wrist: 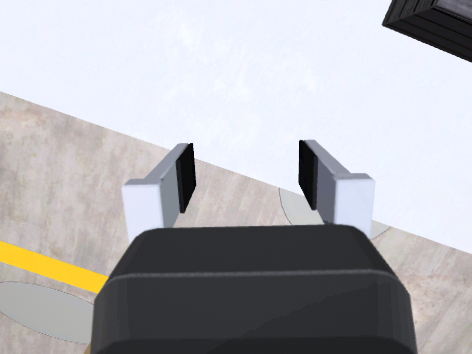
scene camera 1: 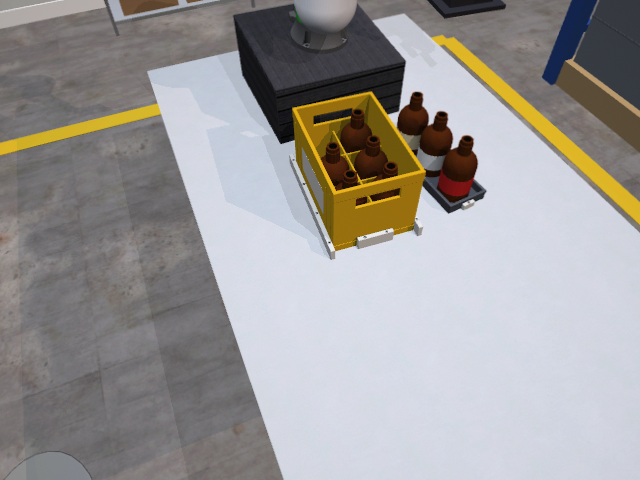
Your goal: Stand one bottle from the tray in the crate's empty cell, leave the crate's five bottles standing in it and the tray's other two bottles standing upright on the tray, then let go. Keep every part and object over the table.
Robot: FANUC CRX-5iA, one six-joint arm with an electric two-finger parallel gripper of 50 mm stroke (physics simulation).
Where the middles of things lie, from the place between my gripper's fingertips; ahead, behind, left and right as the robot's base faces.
I see the cream-labelled bottle [scene camera 1: 413, 118] 29 cm below my hand, 22 cm to the right of it and 2 cm ahead of it. Round my hand: red-labelled bottle [scene camera 1: 459, 167]: 29 cm below, 19 cm to the right, 19 cm ahead.
